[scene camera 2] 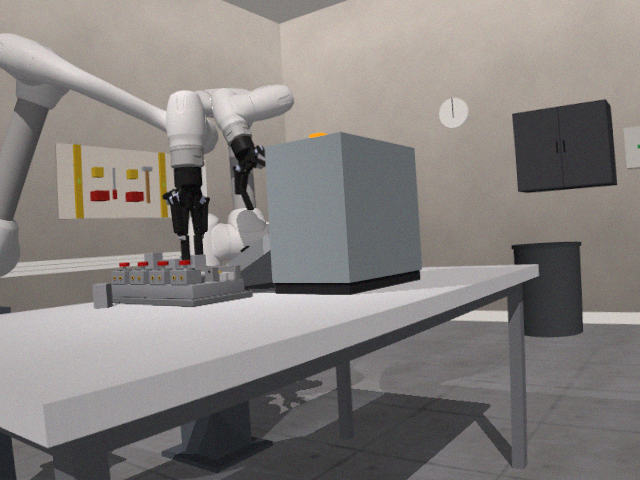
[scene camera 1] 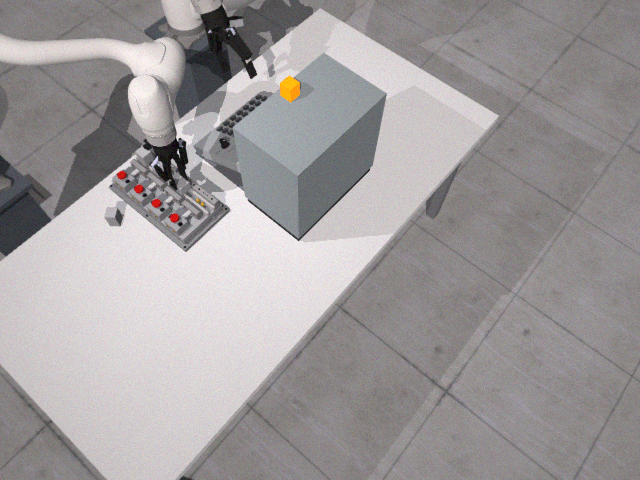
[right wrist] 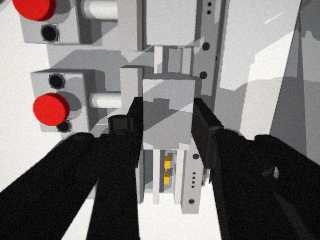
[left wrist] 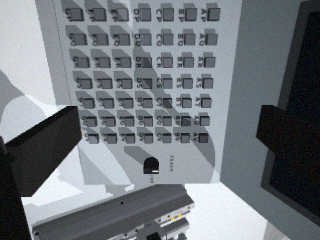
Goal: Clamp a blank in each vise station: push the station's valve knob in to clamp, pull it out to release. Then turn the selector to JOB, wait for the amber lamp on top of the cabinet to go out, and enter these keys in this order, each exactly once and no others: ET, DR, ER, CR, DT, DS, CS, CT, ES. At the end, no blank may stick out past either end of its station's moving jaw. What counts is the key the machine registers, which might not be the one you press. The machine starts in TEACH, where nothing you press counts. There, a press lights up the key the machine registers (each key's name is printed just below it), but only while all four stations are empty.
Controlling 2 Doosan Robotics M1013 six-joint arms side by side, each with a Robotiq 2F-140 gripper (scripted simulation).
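The left gripper (scene camera 1: 240, 73) is visible in scene camera 1, as is the right gripper (scene camera 1: 179, 183). Scene camera 2 also shows the left gripper (scene camera 2: 265, 198) together with the right gripper (scene camera 2: 192, 259). The left wrist view has the left gripper (left wrist: 169, 122) in it, while the right wrist view shows the right gripper (right wrist: 167, 112) and a grey blank (right wrist: 168, 99).
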